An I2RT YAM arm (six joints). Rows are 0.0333 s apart.
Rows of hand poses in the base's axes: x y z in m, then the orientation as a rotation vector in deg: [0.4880 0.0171 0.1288 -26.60 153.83 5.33]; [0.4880 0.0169 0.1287 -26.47 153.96 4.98]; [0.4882 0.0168 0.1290 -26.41 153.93 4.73]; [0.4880 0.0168 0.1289 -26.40 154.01 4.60]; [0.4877 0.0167 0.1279 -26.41 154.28 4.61]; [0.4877 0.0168 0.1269 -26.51 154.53 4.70]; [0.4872 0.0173 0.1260 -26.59 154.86 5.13]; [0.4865 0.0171 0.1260 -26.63 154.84 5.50]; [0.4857 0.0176 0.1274 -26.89 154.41 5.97]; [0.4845 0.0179 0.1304 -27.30 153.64 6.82]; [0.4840 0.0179 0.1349 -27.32 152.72 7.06]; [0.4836 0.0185 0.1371 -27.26 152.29 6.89]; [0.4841 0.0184 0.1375 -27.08 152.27 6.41]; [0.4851 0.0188 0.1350 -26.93 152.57 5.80]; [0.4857 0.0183 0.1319 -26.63 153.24 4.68]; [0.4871 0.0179 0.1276 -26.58 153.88 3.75]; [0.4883 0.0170 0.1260 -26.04 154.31 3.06]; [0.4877 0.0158 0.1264 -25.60 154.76 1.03]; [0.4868 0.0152 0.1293 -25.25 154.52 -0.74]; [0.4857 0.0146 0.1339 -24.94 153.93 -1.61]
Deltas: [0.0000 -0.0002 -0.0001 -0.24 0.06 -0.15]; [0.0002 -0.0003 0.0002 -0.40 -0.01 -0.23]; [0.0000 -0.0003 0.0001 -0.50 0.04 -0.26]; [-0.0003 -0.0004 -0.0009 -0.54 0.31 -0.28]; [-0.0003 -0.0003 -0.0019 -0.53 0.58 -0.22]; [-0.0008 0.0002 -0.0028 -0.31 0.97 -0.13]; [-0.0015 0.0000 -0.0028 -0.06 1.01 -0.05]; [-0.0023 0.0005 -0.0014 0.29 0.70 0.24]; [-0.0035 0.0008 0.0016 0.93 0.13 0.73]; [-0.0040 0.0008 0.0061 1.25 -0.73 0.86]; [-0.0044 0.0014 0.0083 1.22 -1.18 0.84]; [-0.0039 0.0013 0.0087 0.92 -1.30 0.64]; [-0.0029 0.0017 0.0062 0.48 -1.12 0.42]; [-0.0023 0.0012 0.0031 -0.35 -0.67 -0.02]; [-0.0009 0.0008 -0.0012 -1.09 -0.18 -0.25]; [0.0003 -0.0001 -0.0028 -1.54 0.08 -0.77]; [-0.0003 -0.0013 -0.0024 -2.94 0.20 -1.42]; [-0.0012 -0.0019 0.0005 -4.06 -0.28 -1.90]; [-0.0023 -0.0025 0.0051 -4.53 -0.99 -2.20]
